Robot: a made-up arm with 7 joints. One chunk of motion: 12 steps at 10 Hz.
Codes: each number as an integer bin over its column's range. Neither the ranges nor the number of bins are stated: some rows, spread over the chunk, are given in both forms.
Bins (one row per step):
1: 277 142 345 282 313 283
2: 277 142 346 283 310 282
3: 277 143 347 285 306 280
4: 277 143 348 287 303 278
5: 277 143 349 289 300 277
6: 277 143 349 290 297 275
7: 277 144 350 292 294 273
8: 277 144 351 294 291 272
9: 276 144 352 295 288 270
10: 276 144 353 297 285 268
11: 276 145 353 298 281 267
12: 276 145 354 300 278 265
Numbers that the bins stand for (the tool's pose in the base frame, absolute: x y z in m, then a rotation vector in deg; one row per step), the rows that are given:
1: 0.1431 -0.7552 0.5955 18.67 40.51 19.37
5: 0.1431 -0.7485 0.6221 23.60 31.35 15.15
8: 0.1431 -0.7419 0.6354 27.12 25.01 11.62
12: 0.1364 -0.7352 0.6554 31.35 15.85 6.69
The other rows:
2: 0.1431 -0.7552 0.6022 19.37 38.40 18.67
3: 0.1431 -0.7485 0.6088 20.78 35.58 17.26
4: 0.1431 -0.7485 0.6155 22.19 33.46 15.85
6: 0.1431 -0.7485 0.6221 24.31 29.24 13.74
7: 0.1431 -0.7419 0.6288 25.71 27.12 12.33
9: 0.1364 -0.7419 0.6421 27.83 22.90 10.22
10: 0.1364 -0.7419 0.6487 29.24 20.78 8.81
11: 0.1364 -0.7352 0.6487 29.94 17.96 8.10

